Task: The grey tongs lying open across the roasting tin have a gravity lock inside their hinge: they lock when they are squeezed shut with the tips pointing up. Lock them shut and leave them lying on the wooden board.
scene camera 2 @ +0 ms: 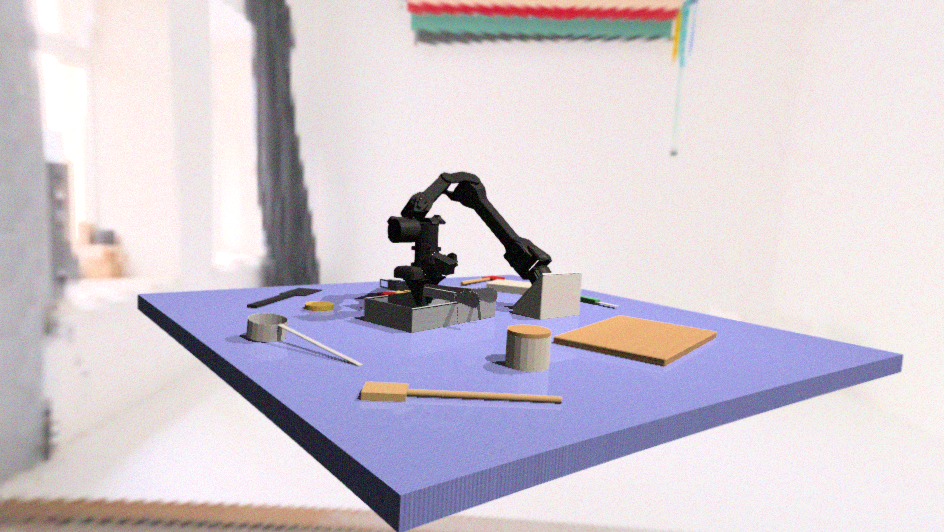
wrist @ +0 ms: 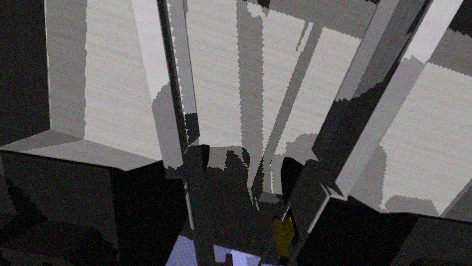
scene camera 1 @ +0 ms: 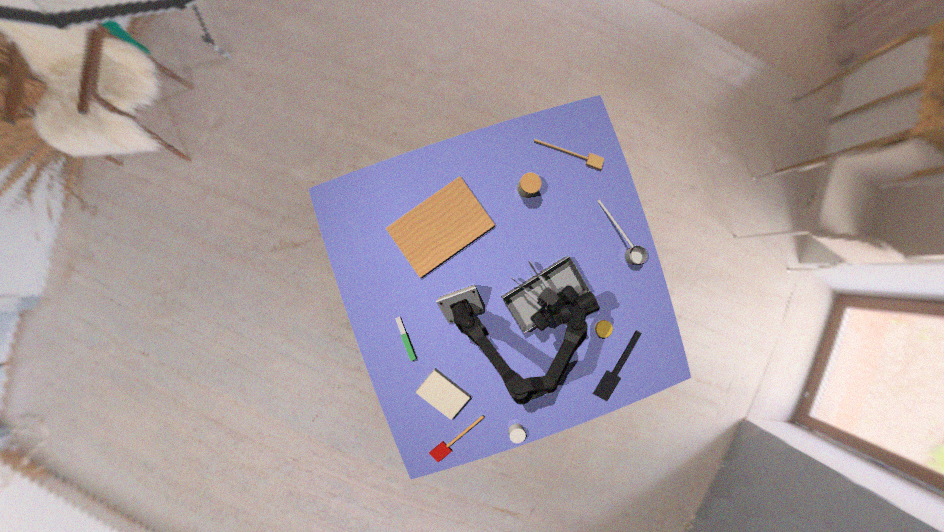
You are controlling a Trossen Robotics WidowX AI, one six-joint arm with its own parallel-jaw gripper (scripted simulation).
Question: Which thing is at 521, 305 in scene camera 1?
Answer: A roasting tin.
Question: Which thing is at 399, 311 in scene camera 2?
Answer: A roasting tin.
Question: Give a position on a roasting tin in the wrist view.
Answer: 264, 84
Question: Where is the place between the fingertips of my gripper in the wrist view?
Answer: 245, 158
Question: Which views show my gripper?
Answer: Scene camera 2, the wrist view and scene camera 1: all of them.
